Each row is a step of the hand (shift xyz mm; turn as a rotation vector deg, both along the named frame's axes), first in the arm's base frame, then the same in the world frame.
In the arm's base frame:
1: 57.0 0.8 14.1 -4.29 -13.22 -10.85
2: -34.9 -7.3 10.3 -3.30 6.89 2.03
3: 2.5 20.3 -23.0 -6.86 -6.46 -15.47
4: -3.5 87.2 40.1 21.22 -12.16 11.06
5: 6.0 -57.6 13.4 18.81 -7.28 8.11
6: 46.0 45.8 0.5 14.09 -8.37 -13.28
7: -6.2 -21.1 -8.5 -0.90 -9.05 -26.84
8: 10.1 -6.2 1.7 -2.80 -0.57 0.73
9: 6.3 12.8 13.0 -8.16 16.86 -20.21
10: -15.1 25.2 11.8 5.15 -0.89 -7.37
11: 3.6 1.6 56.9 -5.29 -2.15 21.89
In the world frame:
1: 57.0 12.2 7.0 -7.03 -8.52 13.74
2: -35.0 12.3 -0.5 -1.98 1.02 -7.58
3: 4.6 -26.0 -15.9 -8.68 -14.07 7.41
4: 13.3 26.0 -91.5 19.46 12.22 13.87
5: -3.0 22.1 55.1 17.74 8.61 9.14
6: 53.0 -8.0 -36.7 11.74 -12.20 12.58
7: -10.1 -4.9 20.7 -3.87 -25.05 12.67
8: 9.0 2.4 7.5 -2.81 0.89 -0.04
9: 9.1 10.6 -13.3 -6.32 -22.36 -14.81
10: -10.0 8.1 -28.9 4.52 -7.28 2.86
11: 6.9 55.8 -9.4 -4.37 22.10 -2.10

